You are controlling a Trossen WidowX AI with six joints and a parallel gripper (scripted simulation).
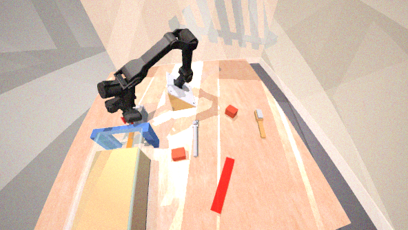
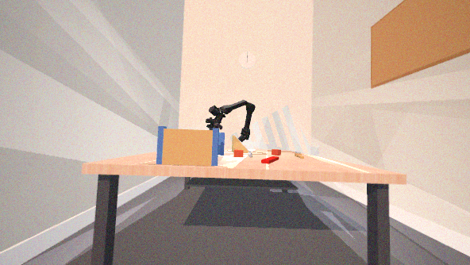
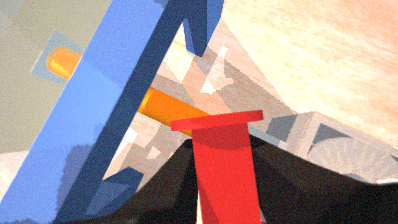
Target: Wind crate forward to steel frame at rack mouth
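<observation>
The grey crank arm lies 40 mm behind my gripper tip, 30 mm below it and 10 mm to the left of it. From my gripper tip the other things lie so: blue steel frame 50 mm ahead, 30 mm below, 10 mm to the right; then grey winch 120 mm behind, 100 mm below, 10 mm to the right; then red grip 10 mm to the left, 10 mm behind.
</observation>
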